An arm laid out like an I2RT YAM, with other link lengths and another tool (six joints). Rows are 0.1 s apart.
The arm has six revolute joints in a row. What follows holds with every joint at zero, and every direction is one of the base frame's.
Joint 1 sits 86.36 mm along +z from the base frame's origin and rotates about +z.
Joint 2 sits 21.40 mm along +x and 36.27 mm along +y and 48.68 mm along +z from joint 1 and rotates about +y.
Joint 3 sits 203.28 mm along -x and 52.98 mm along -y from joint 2 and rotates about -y.
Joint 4 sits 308.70 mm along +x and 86.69 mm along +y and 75.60 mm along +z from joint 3 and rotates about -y.
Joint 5 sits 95.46 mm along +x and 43.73 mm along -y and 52.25 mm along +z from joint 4 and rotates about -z.
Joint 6 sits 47.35 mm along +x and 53.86 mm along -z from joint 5 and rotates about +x.
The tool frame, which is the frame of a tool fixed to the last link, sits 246.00 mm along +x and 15.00 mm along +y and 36.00 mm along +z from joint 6; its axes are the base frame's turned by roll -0.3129, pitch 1.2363 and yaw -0.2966 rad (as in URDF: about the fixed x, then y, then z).
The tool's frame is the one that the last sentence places.
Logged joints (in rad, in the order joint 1, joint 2, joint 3, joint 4, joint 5, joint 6), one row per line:
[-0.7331, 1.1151, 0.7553, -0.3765, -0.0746, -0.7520]
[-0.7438, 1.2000, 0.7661, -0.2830, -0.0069, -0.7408]
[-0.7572, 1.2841, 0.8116, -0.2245, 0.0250, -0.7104]
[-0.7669, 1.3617, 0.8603, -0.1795, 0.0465, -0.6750]
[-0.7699, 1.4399, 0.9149, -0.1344, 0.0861, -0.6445]
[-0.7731, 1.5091, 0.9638, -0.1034, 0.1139, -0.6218]
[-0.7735, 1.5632, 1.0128, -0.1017, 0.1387, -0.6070]
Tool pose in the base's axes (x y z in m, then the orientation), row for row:
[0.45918, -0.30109, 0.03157, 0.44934, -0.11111, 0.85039, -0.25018]
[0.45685, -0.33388, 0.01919, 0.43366, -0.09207, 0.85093, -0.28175]
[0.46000, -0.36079, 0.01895, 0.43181, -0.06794, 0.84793, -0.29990]
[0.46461, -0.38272, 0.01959, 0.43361, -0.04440, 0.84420, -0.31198]
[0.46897, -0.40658, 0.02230, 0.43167, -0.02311, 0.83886, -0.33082]
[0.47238, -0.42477, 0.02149, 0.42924, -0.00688, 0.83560, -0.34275]
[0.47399, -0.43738, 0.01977, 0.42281, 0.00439, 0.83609, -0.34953]
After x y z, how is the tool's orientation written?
As a quaternion, w x y z.
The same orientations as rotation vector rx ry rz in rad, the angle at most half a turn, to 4 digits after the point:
[-0.2748, 2.1033, -0.6188]
[-0.2293, 2.1196, -0.7018]
[-0.1694, 2.1139, -0.7476]
[-0.1106, 2.1029, -0.7771]
[-0.0576, 2.0914, -0.8248]
[-0.0172, 2.0856, -0.8555]
[0.0110, 2.0930, -0.8750]

